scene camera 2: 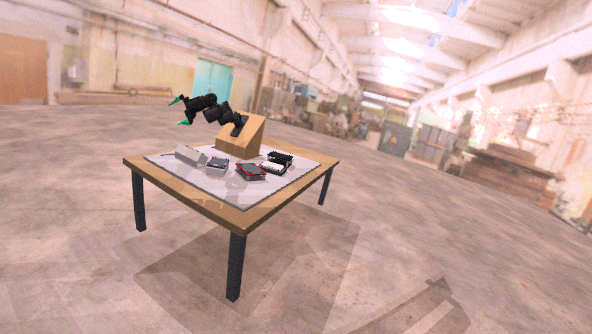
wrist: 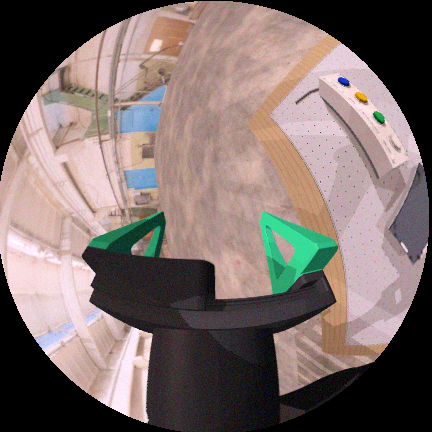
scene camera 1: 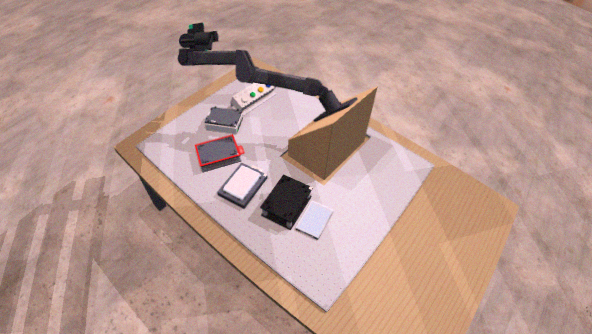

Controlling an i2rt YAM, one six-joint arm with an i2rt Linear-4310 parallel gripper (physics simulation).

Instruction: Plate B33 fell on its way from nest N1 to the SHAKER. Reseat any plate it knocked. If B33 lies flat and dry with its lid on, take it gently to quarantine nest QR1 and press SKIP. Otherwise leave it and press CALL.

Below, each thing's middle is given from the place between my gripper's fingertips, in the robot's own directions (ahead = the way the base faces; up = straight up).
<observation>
I see the pale flat lid [scene camera 1: 313, 221] 29 cm ahead of my hand, 82 cm to the left of it and 28 cm below it.
</observation>
